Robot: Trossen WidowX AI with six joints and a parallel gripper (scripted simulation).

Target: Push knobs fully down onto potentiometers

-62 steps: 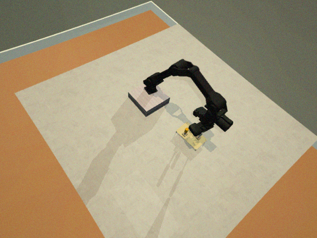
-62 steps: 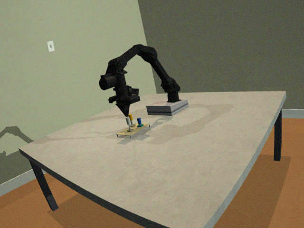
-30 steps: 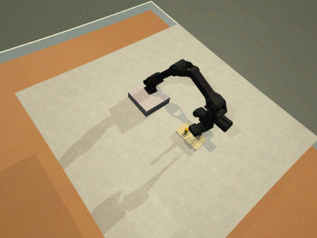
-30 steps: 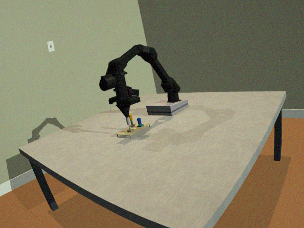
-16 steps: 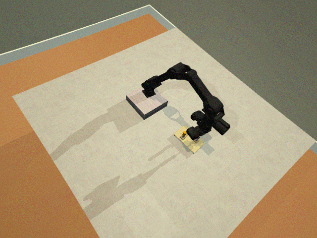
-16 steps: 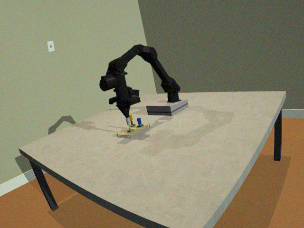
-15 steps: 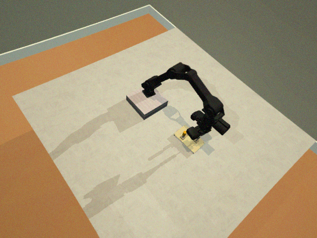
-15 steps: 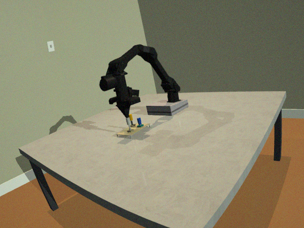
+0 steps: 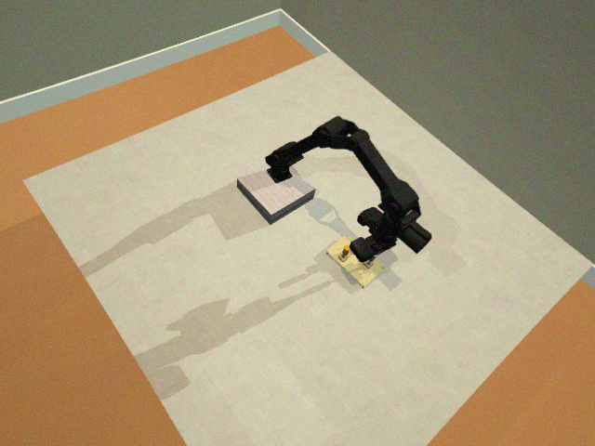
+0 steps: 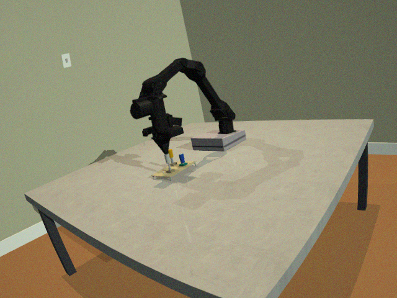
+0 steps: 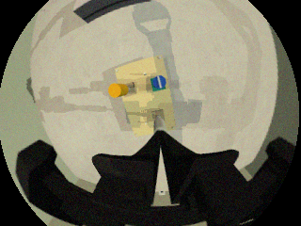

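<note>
My gripper tip is 20 mm above the grey knob. The rest, counted from my gripper tip: blue knob: 60 mm behind, 40 mm below.
</note>
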